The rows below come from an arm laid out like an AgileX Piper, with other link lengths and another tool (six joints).
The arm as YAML. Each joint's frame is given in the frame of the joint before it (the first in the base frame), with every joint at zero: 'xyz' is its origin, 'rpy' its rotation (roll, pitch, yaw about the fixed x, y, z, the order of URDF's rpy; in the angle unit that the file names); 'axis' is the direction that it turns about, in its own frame. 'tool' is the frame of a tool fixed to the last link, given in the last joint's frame.
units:
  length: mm
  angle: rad
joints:
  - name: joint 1
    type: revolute
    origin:
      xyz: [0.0, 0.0, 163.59]
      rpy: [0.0, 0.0, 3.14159]
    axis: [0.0, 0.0, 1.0]
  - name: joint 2
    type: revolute
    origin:
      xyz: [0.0, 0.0, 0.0]
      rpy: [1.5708, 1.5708, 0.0]
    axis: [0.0, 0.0, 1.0]
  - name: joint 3
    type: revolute
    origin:
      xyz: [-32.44, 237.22, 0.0]
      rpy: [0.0, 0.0, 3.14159]
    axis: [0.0, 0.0, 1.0]
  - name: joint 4
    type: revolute
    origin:
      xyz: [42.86, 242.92, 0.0]
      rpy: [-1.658, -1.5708, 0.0]
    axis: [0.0, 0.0, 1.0]
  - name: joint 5
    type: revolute
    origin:
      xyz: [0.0, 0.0, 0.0]
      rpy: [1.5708, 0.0, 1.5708]
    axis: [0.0, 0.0, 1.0]
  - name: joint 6
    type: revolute
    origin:
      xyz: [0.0, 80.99, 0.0]
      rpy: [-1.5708, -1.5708, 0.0]
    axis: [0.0, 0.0, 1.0]
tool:
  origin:
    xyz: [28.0, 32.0, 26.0]
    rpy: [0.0, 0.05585, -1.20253]
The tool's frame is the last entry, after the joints.
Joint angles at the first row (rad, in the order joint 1, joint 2, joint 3, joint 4, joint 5, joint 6):
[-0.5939 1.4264 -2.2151 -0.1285 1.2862 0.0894]
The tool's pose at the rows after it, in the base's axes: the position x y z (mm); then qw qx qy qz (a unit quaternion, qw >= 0):
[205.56 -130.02 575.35 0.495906 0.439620 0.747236 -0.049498]
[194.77 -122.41 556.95 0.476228 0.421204 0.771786 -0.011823]
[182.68 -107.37 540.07 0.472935 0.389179 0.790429 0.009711]
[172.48 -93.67 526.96 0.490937 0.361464 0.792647 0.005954]
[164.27 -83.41 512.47 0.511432 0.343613 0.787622 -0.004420]
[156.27 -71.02 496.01 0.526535 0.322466 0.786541 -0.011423]
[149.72 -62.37 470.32 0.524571 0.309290 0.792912 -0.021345]
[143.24 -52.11 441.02 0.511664 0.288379 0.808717 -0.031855]
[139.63 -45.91 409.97 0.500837 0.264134 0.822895 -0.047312]
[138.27 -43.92 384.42 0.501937 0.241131 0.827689 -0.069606]
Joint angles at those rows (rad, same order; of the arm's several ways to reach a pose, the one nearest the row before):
[-0.6848 1.3424 -2.0647 0.0252 1.2862 0.0318]
[-0.7718 1.2532 -1.9086 0.1958 1.2862 -0.0757]
[-0.8286 1.1467 -1.7429 0.3249 1.2646 -0.1980]
[-0.8480 1.0428 -1.5913 0.3830 1.1921 -0.2901]
[-0.8541 0.9462 -1.4465 0.4144 1.1040 -0.3570]
[-0.8539 0.8509 -1.3104 0.4508 1.0376 -0.4278]
[-0.8556 0.7587 -1.1620 0.4666 0.9909 -0.4934]
[-0.8556 0.6688 -1.0214 0.4773 0.9751 -0.5730]
[-0.8558 0.5941 -0.8819 0.4897 0.9382 -0.6690]
[-0.8558 0.5393 -0.7626 0.5079 0.8681 -0.7677]

